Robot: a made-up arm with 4 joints. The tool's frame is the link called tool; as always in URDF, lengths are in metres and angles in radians.
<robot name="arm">
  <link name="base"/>
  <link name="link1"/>
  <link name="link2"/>
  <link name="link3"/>
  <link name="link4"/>
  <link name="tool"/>
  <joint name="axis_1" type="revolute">
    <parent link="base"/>
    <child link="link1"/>
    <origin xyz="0 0 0.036" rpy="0 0 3.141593"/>
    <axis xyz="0 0 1"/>
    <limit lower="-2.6" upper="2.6"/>
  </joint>
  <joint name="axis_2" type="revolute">
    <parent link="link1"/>
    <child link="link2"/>
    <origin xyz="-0.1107 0.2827 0.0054" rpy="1.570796 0 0"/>
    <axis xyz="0 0 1"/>
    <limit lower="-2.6" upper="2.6"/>
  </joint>
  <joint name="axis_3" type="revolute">
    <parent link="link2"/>
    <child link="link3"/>
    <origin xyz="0.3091 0.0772 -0.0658" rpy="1.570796 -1.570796 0"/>
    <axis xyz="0 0 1"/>
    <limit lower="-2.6" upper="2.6"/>
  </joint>
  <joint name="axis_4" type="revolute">
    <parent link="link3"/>
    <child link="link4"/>
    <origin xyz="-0.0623 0.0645 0.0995" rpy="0 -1.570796 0"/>
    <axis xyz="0 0 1"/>
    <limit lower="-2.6" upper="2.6"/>
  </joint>
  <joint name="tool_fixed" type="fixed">
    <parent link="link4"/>
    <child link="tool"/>
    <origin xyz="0.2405 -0.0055 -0.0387" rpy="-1.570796 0 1.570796"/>
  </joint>
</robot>
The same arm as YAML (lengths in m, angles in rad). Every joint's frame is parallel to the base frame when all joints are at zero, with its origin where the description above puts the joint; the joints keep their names.
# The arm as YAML. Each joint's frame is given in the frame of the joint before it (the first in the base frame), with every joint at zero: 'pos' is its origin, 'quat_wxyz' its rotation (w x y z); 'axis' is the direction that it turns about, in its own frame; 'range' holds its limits. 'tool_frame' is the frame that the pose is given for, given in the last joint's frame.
length_unit: m
angle_unit: rad
joints:
  - joint: axis_1
    pos: [0.0, 0.0, 0.036]
    quat_wxyz: [1.0, 0.0, 0.0, 0.0]
    axis: [0.0, 0.0, 1.0]
    range: [-2.6, 2.6]
  - joint: axis_2
    pos: [0.1107, -0.2827, 0.0054]
    quat_wxyz: [1.0, 0.0, 0.0, 0.0]
    axis: [0.0, 1.0, 0.0]
    range: [-2.6, 2.6]
  - joint: axis_3
    pos: [-0.3091, -0.0658, 0.0772]
    quat_wxyz: [1.0, 0.0, 0.0, 0.0]
    axis: [0.0, 0.0, -1.0]
    range: [-2.6, 2.6]
  - joint: axis_4
    pos: [0.0645, -0.0623, -0.0995]
    quat_wxyz: [1.0, 0.0, 0.0, 0.0]
    axis: [0.0, -1.0, 0.0]
    range: [-2.6, 2.6]
tool_frame:
  pos: [-0.0055, 0.0387, -0.2405]
  quat_wxyz: [1.0, 0.0, 0.0, 0.0]

